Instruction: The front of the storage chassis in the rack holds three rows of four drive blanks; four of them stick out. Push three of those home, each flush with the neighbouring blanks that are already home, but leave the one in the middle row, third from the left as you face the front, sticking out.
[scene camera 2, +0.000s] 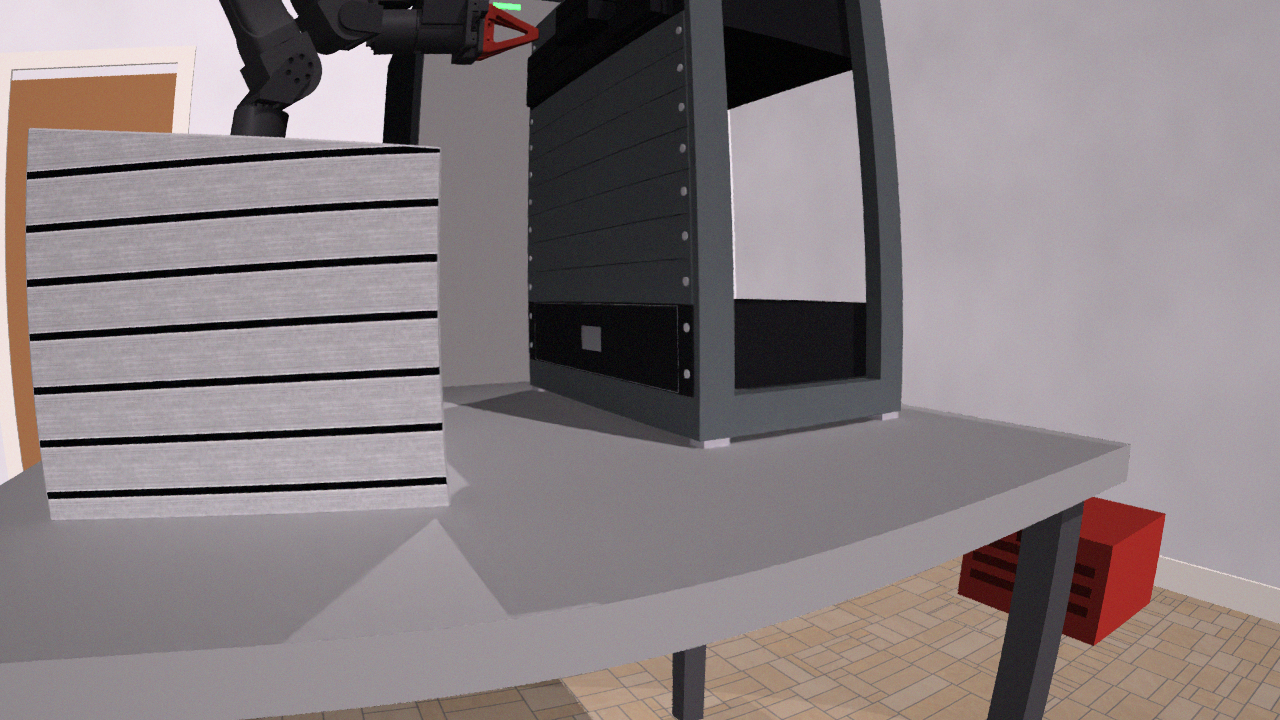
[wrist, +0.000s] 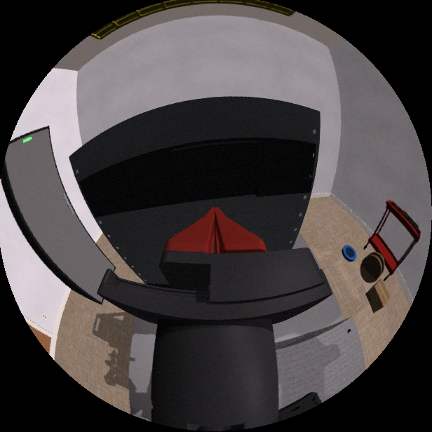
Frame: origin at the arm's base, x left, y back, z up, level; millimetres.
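Seen in the pictures: gripper, fingertip midpoint: (scene camera 2: 538, 34).
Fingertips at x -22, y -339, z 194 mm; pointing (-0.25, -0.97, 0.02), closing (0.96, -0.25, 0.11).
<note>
A point is followed by its place in that frame.
The storage chassis (scene camera 2: 572, 71) @[x 33, y -426, z 171 mm] (wrist: 200, 172) is a black band across the front of the grey rack (scene camera 2: 711, 268) @[x -246, y -402, z -109 mm] (wrist: 210, 120). In scene camera 2 it is cut off by the top edge, and a few dark blocks stick out of its face. In the wrist view the single blanks and rows are too dark to separate; a small step (wrist: 285, 191) shows at the band's lower right. My gripper (scene camera 2: 537, 34) @[x -22, y -339, z 194 mm] (wrist: 214, 212) is shut and empty, its red fingers pointing at the rack front. The tips are close to the chassis's far side in scene camera 2; contact cannot be told.
Plain grey panels (scene camera 2: 608, 197) @[x -51, y -424, z -18 mm] fill the rack below the chassis, with a black unit (scene camera 2: 635, 358) @[x -114, y -411, z -204 mm] at the bottom. A striped silver block (scene camera 2: 237, 349) @[x -229, y 36, z -159 mm] stands on the table (scene camera 2: 760, 501) @[x -407, y -297, z -282 mm]. A tall grey panel (wrist: 55, 215) with a green light stands left in the wrist view.
</note>
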